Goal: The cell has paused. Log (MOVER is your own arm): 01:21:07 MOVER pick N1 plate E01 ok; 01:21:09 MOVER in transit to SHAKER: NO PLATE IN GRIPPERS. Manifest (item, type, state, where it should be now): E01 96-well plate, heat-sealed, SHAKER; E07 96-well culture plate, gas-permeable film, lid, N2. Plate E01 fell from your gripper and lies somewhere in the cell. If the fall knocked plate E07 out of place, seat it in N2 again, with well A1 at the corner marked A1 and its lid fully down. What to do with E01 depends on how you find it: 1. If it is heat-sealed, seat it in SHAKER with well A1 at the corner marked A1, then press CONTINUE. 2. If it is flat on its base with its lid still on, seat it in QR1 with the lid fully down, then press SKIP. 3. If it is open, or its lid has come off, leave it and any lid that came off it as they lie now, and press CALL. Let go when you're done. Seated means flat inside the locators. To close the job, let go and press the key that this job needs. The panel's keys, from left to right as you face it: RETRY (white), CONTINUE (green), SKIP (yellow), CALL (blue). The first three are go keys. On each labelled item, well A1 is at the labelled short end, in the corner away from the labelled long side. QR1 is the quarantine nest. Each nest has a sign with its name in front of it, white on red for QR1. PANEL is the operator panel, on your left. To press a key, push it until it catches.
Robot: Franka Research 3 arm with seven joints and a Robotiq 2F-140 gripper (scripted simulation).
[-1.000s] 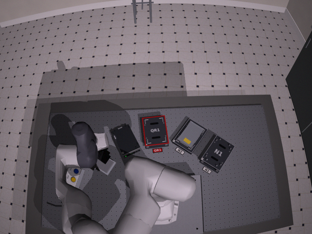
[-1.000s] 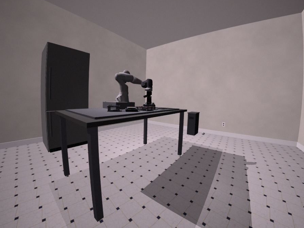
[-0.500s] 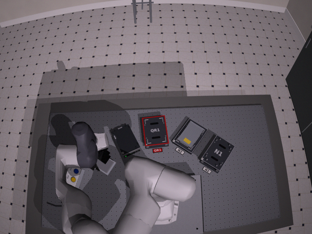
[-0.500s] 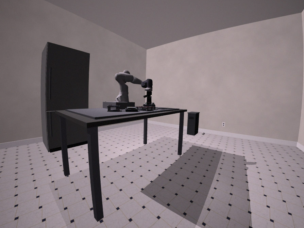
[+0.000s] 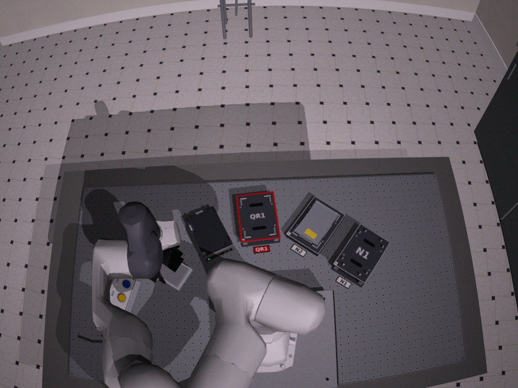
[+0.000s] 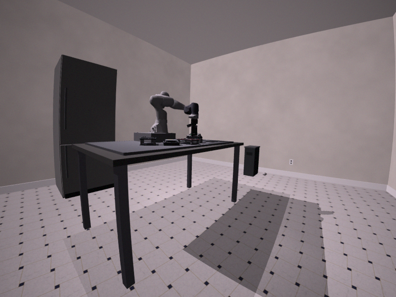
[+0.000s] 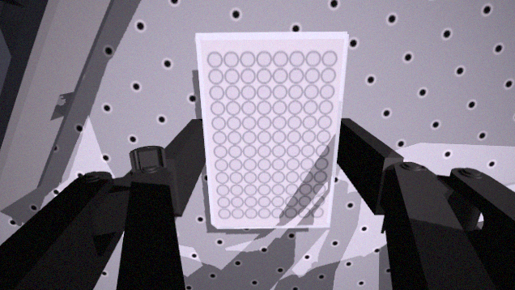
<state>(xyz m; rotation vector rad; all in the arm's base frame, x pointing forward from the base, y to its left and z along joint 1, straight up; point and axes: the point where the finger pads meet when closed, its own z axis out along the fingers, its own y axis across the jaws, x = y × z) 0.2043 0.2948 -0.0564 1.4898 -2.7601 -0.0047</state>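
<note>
Right now the blue key is 7 cm behind my hand, 13 cm to the left of it and 4 cm above it. The rest, counted from my hand: plate E01: 2 cm below; then yellow key: 12 cm behind, 14 cm to the left, 4 cm above; then green continue key: 17 cm behind, 16 cm to the left, 4 cm above.
</note>
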